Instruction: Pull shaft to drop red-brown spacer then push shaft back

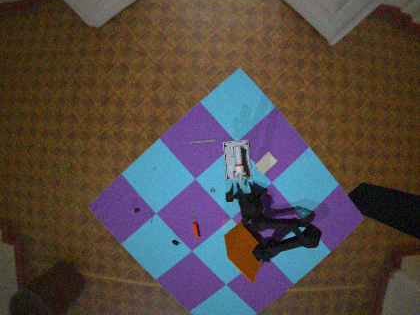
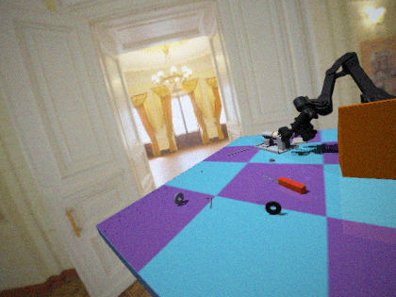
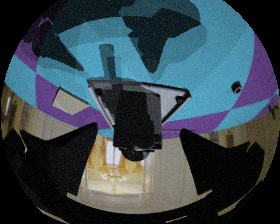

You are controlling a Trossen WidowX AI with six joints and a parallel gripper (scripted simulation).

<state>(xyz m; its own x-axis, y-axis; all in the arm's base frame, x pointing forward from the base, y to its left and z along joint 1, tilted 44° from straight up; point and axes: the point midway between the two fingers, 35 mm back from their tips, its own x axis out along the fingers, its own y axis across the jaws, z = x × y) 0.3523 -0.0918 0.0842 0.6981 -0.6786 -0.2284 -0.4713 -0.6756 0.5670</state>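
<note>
Right now my gripper tip is 50 mm short of the thin shaft, 30 mm to the left of it and 10 mm below it. From my gripper tip the other things lie so: card: 190 mm to the right, 60 mm below, 10 mm behind.
</note>
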